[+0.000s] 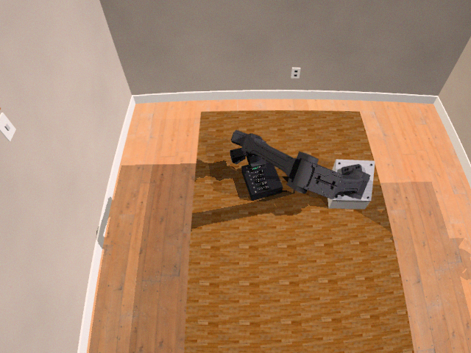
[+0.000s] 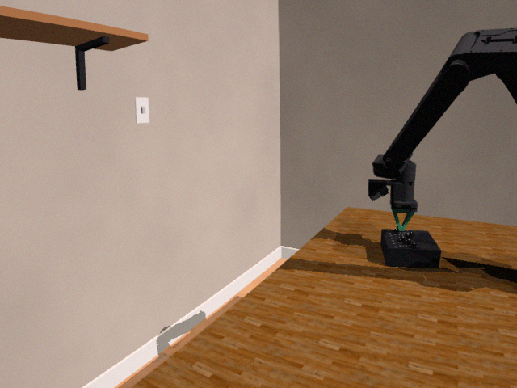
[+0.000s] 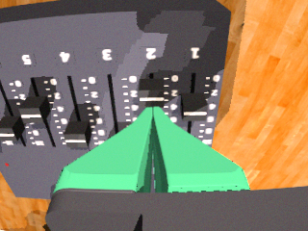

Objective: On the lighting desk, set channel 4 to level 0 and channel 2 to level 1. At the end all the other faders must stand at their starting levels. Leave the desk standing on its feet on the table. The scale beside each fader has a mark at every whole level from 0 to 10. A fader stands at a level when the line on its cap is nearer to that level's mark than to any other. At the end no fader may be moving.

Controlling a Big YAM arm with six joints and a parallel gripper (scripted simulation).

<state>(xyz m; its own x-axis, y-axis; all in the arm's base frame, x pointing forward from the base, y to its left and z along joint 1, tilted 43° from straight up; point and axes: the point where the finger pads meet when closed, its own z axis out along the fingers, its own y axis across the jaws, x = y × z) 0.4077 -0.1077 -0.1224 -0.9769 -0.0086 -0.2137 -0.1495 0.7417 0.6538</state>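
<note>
Now: the channel 2 fader cap 1 cm ahead of my hand and 1 cm below it. Also, from my hand: channel 1 fader cap (1 cm ahead, 2 cm to the right, 1 cm below); channel 3 cap (3 cm behind, 2 cm to the left, 1 cm below); channel 4 fader cap (2 cm behind, 4 cm to the left, 1 cm below).
</note>
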